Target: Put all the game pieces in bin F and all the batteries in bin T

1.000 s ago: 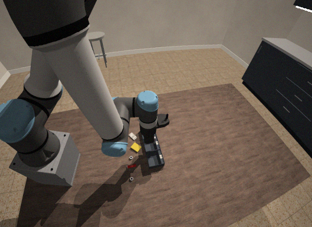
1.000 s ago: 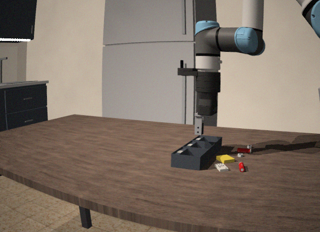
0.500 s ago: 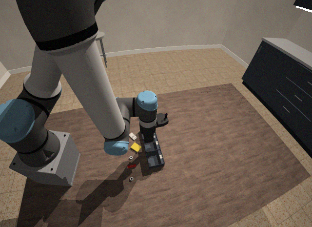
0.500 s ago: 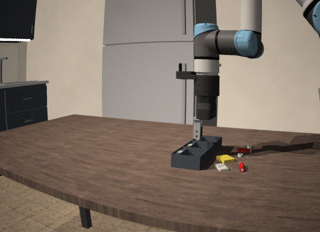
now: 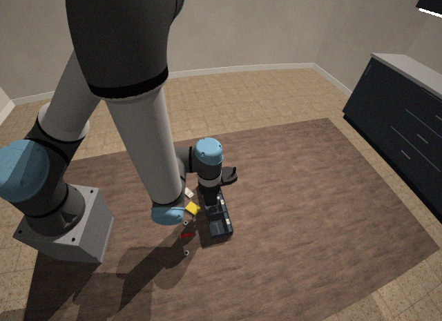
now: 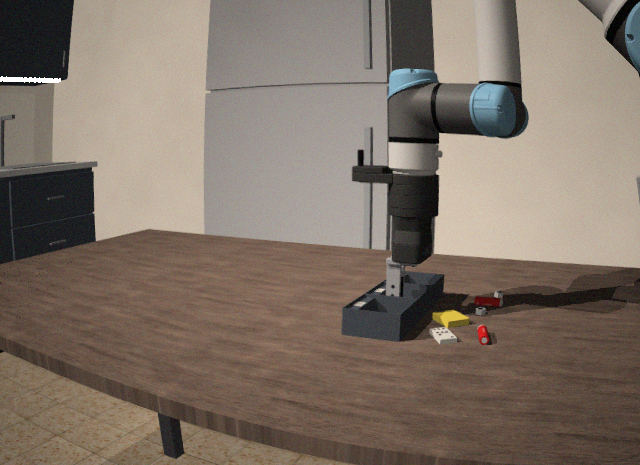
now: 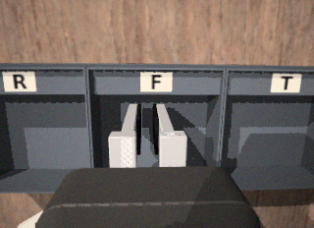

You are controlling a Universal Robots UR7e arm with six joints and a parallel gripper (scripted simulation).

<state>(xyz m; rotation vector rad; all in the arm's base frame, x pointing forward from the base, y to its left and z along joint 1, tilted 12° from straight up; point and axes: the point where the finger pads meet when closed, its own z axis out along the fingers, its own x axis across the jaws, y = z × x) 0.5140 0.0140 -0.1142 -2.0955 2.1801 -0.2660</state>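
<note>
The dark three-compartment bin is 1 cm behind my hand, 1 cm to the right of it and 2 cm below it. The rest, counted from my hand: white domino: 10 cm behind, 9 cm to the left, 4 cm below; then battery: 14 cm behind, 9 cm to the right, 4 cm below; then yellow block: 9 cm behind, 1 cm to the left, 4 cm below.
</note>
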